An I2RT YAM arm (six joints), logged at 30 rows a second.
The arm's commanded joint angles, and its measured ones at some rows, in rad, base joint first. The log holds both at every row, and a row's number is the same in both.
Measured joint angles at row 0:
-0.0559 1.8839 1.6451 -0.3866 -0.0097 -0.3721
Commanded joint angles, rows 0 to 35:
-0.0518 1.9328 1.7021 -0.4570 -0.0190 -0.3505
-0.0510 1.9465 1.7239 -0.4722 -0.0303 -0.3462
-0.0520 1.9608 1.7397 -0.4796 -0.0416 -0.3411
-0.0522 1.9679 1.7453 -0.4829 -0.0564 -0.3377
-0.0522 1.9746 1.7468 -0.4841 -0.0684 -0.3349
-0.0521 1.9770 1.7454 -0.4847 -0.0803 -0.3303
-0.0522 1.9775 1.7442 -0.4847 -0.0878 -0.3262
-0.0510 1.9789 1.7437 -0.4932 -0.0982 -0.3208
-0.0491 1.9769 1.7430 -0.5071 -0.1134 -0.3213
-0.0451 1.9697 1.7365 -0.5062 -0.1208 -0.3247
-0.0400 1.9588 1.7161 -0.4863 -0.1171 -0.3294
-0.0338 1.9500 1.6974 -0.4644 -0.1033 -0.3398
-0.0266 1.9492 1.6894 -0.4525 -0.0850 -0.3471
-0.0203 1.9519 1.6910 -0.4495 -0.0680 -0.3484
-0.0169 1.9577 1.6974 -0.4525 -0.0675 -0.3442
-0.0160 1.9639 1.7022 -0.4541 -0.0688 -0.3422
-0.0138 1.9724 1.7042 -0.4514 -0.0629 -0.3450
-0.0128 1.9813 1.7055 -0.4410 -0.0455 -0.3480
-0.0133 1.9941 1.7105 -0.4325 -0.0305 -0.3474
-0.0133 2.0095 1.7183 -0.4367 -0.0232 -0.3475
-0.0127 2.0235 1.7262 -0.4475 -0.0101 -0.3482
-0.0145 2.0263 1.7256 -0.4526 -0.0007 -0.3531
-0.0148 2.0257 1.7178 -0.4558 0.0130 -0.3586
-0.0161 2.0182 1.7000 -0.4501 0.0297 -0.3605
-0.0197 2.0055 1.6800 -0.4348 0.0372 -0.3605
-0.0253 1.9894 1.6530 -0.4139 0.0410 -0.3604
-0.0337 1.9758 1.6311 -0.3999 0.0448 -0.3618
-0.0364 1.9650 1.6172 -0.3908 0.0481 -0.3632
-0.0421 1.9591 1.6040 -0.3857 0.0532 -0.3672
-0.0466 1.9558 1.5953 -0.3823 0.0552 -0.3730
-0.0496 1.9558 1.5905 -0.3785 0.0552 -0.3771
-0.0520 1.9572 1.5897 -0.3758 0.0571 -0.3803
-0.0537 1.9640 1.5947 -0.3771 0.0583 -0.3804
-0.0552 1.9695 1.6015 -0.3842 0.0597 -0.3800
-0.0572 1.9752 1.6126 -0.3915 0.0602 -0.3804
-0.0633 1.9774 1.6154 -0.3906 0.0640 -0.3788
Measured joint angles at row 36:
-0.0349 1.9427 1.6371 -0.2737 0.0193 -0.3744
